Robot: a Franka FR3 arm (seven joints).
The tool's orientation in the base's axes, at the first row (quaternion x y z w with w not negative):
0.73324 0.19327 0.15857 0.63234
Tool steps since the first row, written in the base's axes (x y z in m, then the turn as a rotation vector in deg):
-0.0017 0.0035 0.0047 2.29 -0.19 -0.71
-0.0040 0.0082 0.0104 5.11 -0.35 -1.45
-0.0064 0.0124 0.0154 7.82 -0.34 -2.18
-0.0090 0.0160 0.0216 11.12 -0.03 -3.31
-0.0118 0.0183 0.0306 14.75 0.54 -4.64
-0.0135 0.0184 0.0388 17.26 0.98 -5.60
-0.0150 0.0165 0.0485 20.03 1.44 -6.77
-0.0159 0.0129 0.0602 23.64 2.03 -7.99
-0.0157 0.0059 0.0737 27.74 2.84 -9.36
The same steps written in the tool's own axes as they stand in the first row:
0.0002 0.0041 -0.0045 1.92 -0.49 1.36
0.0003 0.0089 -0.0106 4.32 -0.97 2.96
0.0002 0.0131 -0.0161 6.70 -1.46 4.35
-0.0004 0.0186 -0.0214 9.75 -2.35 5.83
-0.0018 0.0270 -0.0261 13.22 -3.43 7.26
-0.0034 0.0349 -0.0282 15.64 -4.23 8.22
-0.0057 0.0446 -0.0287 18.30 -5.21 9.32
-0.0084 0.0566 -0.0278 21.76 -6.19 10.72
-0.0118 0.0708 -0.0237 25.76 -7.31 12.18

